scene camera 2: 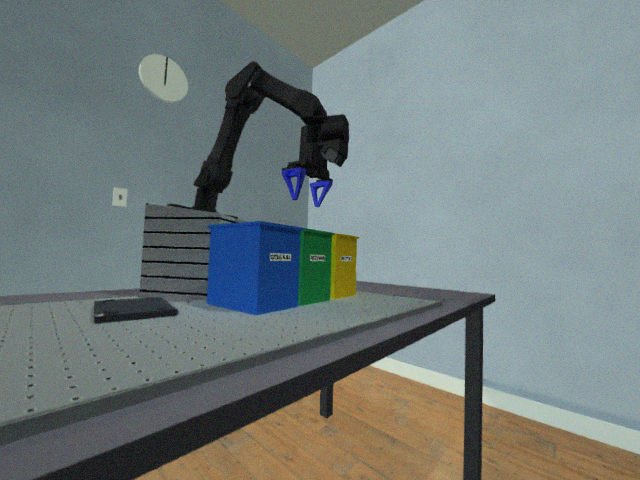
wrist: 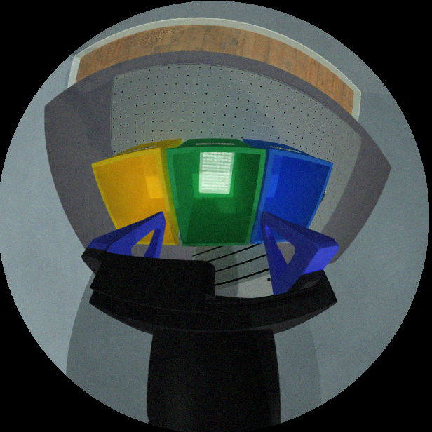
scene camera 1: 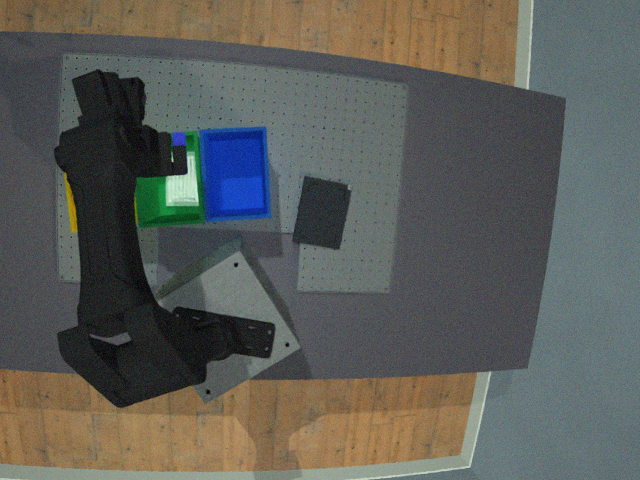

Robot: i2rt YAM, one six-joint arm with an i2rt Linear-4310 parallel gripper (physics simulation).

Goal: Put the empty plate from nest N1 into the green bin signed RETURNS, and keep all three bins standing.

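Pixels of known places: gripper, fingertip midpoint: (scene camera 2: 306,203) (scene camera 1: 153,159); arm's base, origin of the base link: (scene camera 2: 203,214) (scene camera 1: 222,332).
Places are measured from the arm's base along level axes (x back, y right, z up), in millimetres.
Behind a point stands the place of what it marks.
The pale, gridded plate (scene camera 1: 181,192) @(x -236, y -150, z -229 mm) (wrist: 216,172) is inside the green bin (scene camera 1: 149,211) @(x -191, y -196, z -127 mm) (scene camera 2: 316,284) @(x -350, y -175, z -189 mm) (wrist: 215,225), apart from the fingers. My gripper (scene camera 2: 306,202) @(x -301, y -173, z 19 mm) (wrist: 212,216) is open and empty, well above the bins; its blue fingers stand wide apart. The blue bin (scene camera 1: 237,160) @(x -335, y -34, z -232 mm) (scene camera 2: 279,284) @(x -385, y -47, z -180 mm) (wrist: 300,192) and the yellow bin (scene camera 1: 71,206) @(x -182, y -337, z -56 mm) (scene camera 2: 344,276) @(x -320, y -303, z -175 mm) (wrist: 127,192) stand upright on either side of the green one. The arm hides part of the green and yellow bins in scene camera 1. The bins' signs are blurred.
The bins stand on a perforated grey board (scene camera 1: 351,129) @(x -468, y 223, z -235 mm) (scene camera 2: 232,335) @(x -500, y 98, z -235 mm) (wrist: 200,110) on the table (scene camera 1: 465,232) @(x -275, y 607, z -248 mm). A flat dark box (scene camera 1: 321,212) @(x -252, y 189, z -223 mm) (scene camera 2: 134,308) @(x -289, y 196, z -223 mm) lies on the board beyond the blue bin. The arm's grey pedestal (scene camera 1: 227,289) @(x -85, y -4, z -8 mm) (scene camera 2: 173,250) @(x -67, y 93, z -116 mm) stands behind the bins.
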